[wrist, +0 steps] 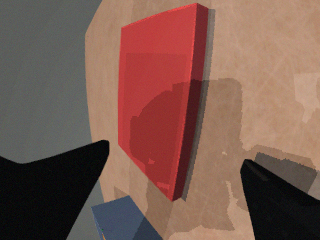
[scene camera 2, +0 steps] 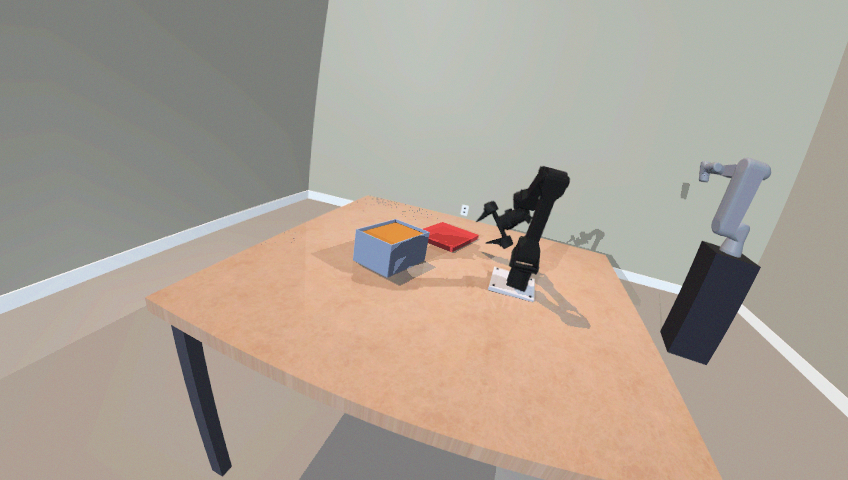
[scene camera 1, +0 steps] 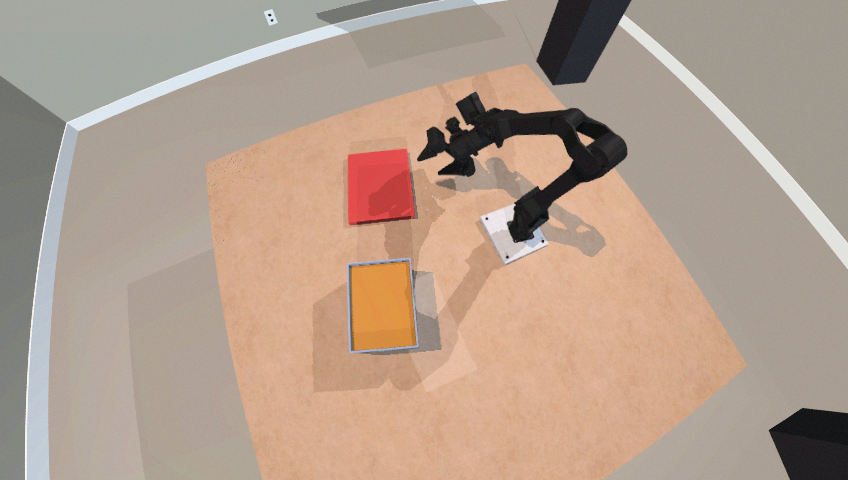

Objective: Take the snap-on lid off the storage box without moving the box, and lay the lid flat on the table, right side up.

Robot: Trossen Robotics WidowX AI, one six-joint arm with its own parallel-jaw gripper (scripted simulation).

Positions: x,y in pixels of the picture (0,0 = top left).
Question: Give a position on a red lid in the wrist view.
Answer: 161,63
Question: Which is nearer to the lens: the blue-grey storage box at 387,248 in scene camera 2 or the red lid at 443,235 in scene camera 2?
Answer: The blue-grey storage box.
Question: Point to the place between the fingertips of my gripper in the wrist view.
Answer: At 177,158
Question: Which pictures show my gripper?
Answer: The wrist view, scene camera 2 and scene camera 1: all of them.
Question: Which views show the red lid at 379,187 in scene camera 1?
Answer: The wrist view, scene camera 2 and scene camera 1: all of them.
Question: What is my gripper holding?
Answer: Nothing.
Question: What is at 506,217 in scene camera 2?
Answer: My gripper.
